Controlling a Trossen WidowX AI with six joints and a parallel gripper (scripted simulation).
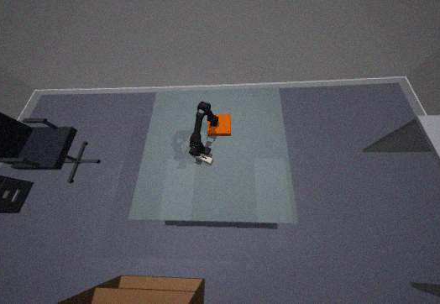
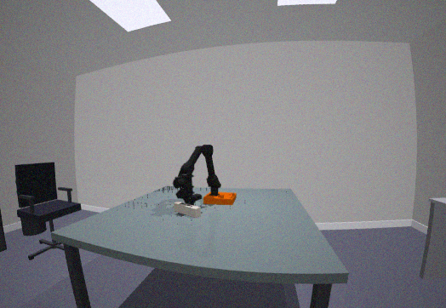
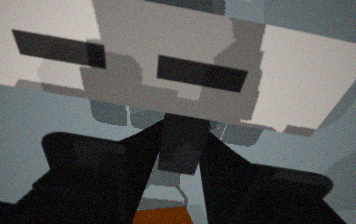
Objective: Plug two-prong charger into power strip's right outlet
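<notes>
My gripper tip is now 2 cm short of the black two-prong charger, 1 cm to the left of it and 1 cm below it.
</notes>
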